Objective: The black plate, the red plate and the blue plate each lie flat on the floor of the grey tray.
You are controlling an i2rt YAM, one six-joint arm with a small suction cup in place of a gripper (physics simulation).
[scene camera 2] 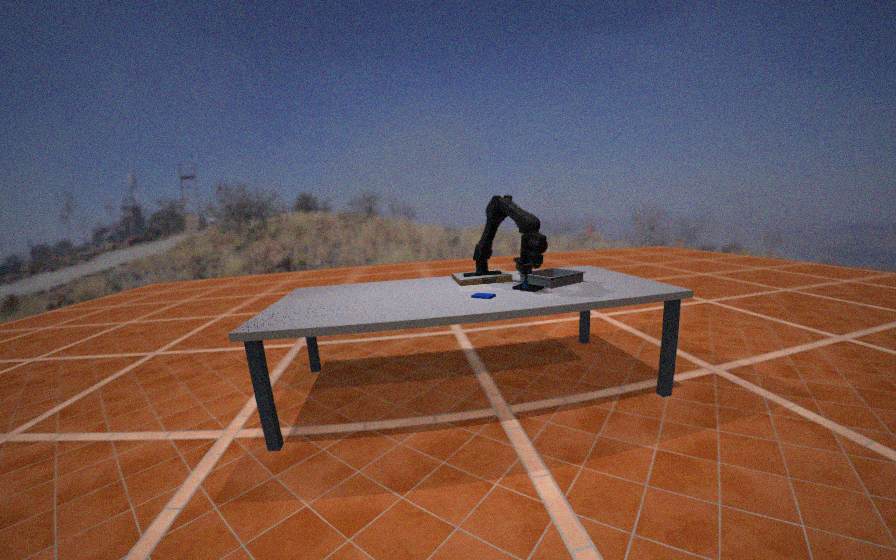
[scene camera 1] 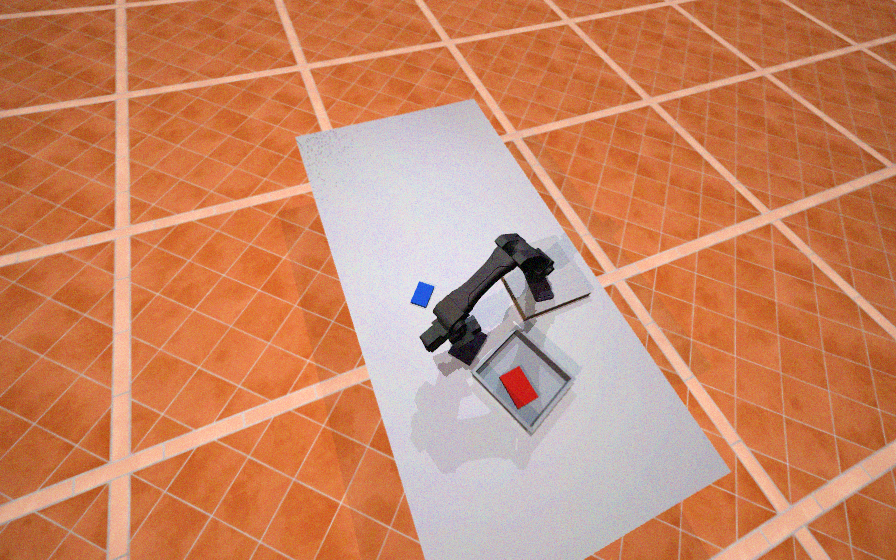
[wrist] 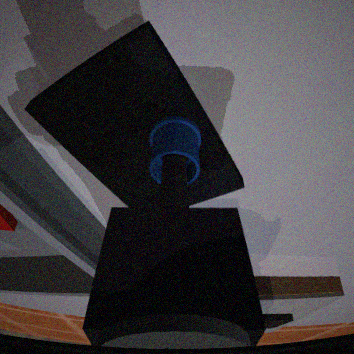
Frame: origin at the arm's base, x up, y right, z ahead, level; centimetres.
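Where they show: end effector, tool point: (scene camera 2: 525, 289) (wrist: 174, 133); arm's base, origin of the base link: (scene camera 2: 482, 274) (scene camera 1: 534, 276).
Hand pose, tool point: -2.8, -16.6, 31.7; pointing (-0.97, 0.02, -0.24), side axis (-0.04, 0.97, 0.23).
Observation:
Each offset is from my tool point to the top centre of the thing, as dx, dy, dz.
My suction cup (wrist: 174, 140) (scene camera 2: 524, 278) sits on the black plate @[+1.3, -1.6, -1.1] (wrist: 116, 105) (scene camera 2: 528, 287) and holds it. In the wrist view the plate hangs tilted under the cup, low over the table, just outside the grey tray @[+4.6, -16.4, -14.5] (scene camera 1: 496, 355) (scene camera 2: 557, 275) (wrist: 35, 197). The red plate @[+1.0, -19.0, -12.8] (scene camera 1: 518, 387) (wrist: 5, 219) lies flat on the tray's floor. The blue plate @[+0.6, +20.0, +9.7] (scene camera 1: 423, 293) (scene camera 2: 484, 296) lies flat on the table, on the far side of the arm's base from the tray. In scene camera 1 the wrist hides the black plate.
A flat grey board with brown edges (scene camera 1: 570, 278) (scene camera 2: 481, 278) (wrist: 302, 286) lies on the table beside the tray. The arm's base (scene camera 1: 468, 341) stands between the blue plate and the tray. The table's edge shows close behind in the wrist view.

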